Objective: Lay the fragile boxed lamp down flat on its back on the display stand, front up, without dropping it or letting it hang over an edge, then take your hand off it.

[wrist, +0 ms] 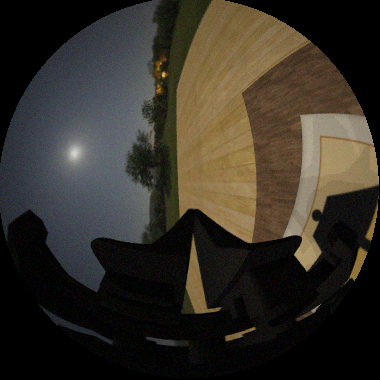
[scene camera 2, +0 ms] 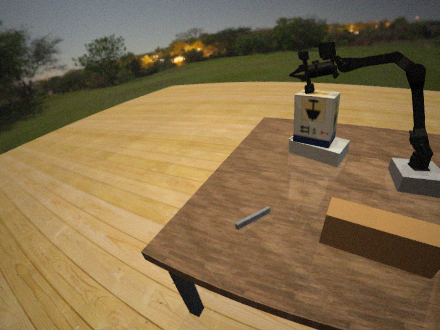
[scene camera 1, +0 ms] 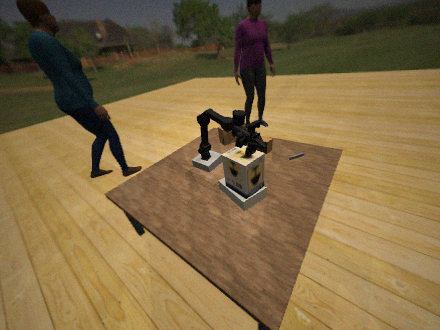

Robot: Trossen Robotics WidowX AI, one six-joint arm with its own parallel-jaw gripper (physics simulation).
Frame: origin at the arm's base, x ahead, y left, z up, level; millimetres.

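Seen in the pictures: gripper, fingertip midpoint: [wrist: 192, 213] [scene camera 2: 289, 75] [scene camera 1: 265, 147]; arm's base, link origin: [scene camera 2: 418, 167] [scene camera 1: 206, 157].
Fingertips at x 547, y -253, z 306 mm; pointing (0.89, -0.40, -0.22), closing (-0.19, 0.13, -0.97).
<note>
Pixels of each thing's top centre, then the offset from my fingertips to it. "*": a spot on its surface instead. Level surfaces: height alone.
- box, surface spot: [wrist: 345, 155] * 104 mm back, 26 mm right, 75 mm down
- long brown block, top centre: [scene camera 2: 386, 221] [scene camera 1: 254, 136] 264 mm back, 623 mm left, 262 mm down
- thin grey bar, top centre: [scene camera 2: 253, 215] [scene camera 1: 297, 154] 95 mm ahead, 552 mm left, 350 mm down
- brown table, surface height: 372 mm down
The boxed lamp [scene camera 1: 244, 172] [scene camera 2: 315, 120] is a white carton with dark lamp pictures and a blue lower band. It stands upright on the pale display stand [scene camera 1: 244, 201] [scene camera 2: 316, 152]. In the wrist view, a face of the box [wrist: 345, 155] with a lamp silhouette shows at the right. My gripper [scene camera 2: 292, 75] [wrist: 192, 213] is shut and empty. Its tips point sideways above the box, and a lower part of the hand is at or just over the box's top. I cannot tell whether they touch. The hand hides part of the top in scene camera 1.
The arm's base stands on a pale block [scene camera 1: 206, 162] [scene camera 2: 417, 184] behind the stand. A long brown block [scene camera 2: 380, 235] and a thin grey bar [scene camera 1: 296, 156] [scene camera 2: 253, 217] lie on the brown table [scene camera 1: 200, 225] [scene camera 2: 210, 250]. Two people stand beyond the table.
</note>
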